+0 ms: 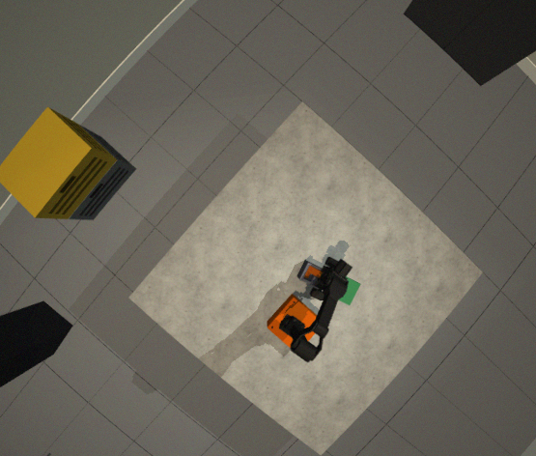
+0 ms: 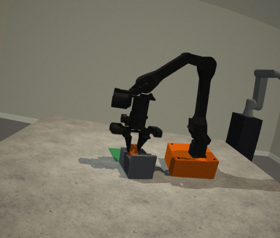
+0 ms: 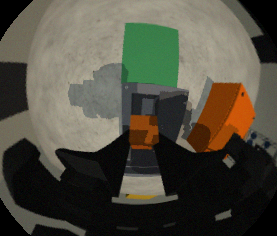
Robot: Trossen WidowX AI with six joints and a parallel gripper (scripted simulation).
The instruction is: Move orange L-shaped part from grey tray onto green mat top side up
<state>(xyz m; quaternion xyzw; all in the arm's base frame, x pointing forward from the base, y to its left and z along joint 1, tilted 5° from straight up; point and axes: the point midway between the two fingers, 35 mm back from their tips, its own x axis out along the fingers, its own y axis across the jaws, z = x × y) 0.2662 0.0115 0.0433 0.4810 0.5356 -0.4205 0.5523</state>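
My gripper tip is 1 cm short of the green mat, 14 cm to the left of it and 8 cm above it. Also, from my gripper tip: orange L-shaped part: 2 cm behind, 3 cm to the left, 3 cm below.
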